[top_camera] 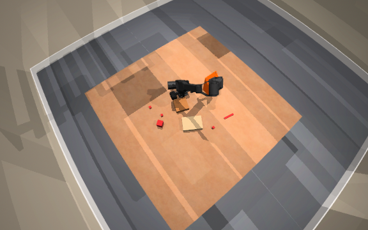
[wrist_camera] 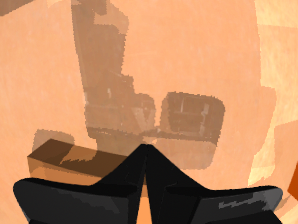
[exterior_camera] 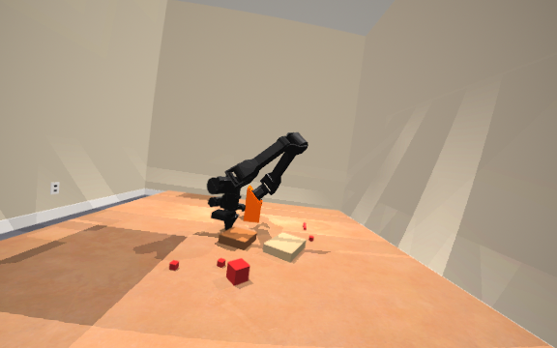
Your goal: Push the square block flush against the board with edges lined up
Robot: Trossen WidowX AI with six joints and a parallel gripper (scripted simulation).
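Right now the brown square block is 5 cm ahead of my gripper tip, 5 cm to the left of it and 1 cm above it. The rest, counted from my gripper tip: red stick: 21 cm behind, 33 cm to the left; cream board: 6 cm ahead, 23 cm to the left, 1 cm above.
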